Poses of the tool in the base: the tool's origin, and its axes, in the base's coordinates. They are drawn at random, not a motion.
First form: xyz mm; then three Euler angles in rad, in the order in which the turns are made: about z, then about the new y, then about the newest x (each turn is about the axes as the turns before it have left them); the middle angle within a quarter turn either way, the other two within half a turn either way.
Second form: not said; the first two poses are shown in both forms.
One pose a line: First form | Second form
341, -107, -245, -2.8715, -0.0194, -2.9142 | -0.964, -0.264, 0.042, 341; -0.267, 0.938, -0.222, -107; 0.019, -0.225, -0.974, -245; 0, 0, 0, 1
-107, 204, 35, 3.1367, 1.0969, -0.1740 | -0.456, 0.149, -0.877, -107; 0.002, -0.986, -0.169, 204; -0.890, -0.079, 0.449, 35; 0, 0, 0, 1
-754, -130, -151, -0.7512, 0.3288, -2.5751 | 0.692, -0.703, 0.167, -754; -0.646, -0.498, 0.578, -130; -0.323, -0.508, -0.799, -151; 0, 0, 0, 1
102, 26, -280, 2.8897, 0.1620, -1.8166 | -0.956, 0.212, -0.204, 102; 0.246, 0.197, -0.949, 26; -0.161, -0.957, -0.240, -280; 0, 0, 0, 1
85, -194, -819, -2.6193, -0.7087, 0.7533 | -0.658, 0.750, 0.070, 85; -0.379, -0.410, 0.830, -194; 0.651, 0.519, 0.554, -819; 0, 0, 0, 1
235, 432, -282, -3.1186, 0.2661, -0.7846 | -0.965, 0.202, -0.170, 235; -0.022, -0.703, -0.711, 432; -0.263, -0.682, 0.683, -282; 0, 0, 0, 1
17, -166, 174, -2.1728, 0.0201, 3.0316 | -0.566, -0.820, -0.079, 17; -0.824, 0.561, 0.079, -166; -0.020, 0.110, -0.994, 174; 0, 0, 0, 1
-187, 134, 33, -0.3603, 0.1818, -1.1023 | 0.920, 0.008, 0.391, -187; -0.347, 0.479, 0.806, 134; -0.181, -0.878, 0.444, 33; 0, 0, 0, 1
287, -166, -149, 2.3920, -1.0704, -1.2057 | -0.351, -0.843, -0.407, 287; 0.327, 0.297, -0.897, -166; 0.877, -0.448, 0.171, -149; 0, 0, 0, 1
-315, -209, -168, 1.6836, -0.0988, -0.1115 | -0.112, -0.989, -0.100, -315; 0.989, -0.101, -0.110, -209; 0.099, -0.111, 0.989, -168; 0, 0, 0, 1
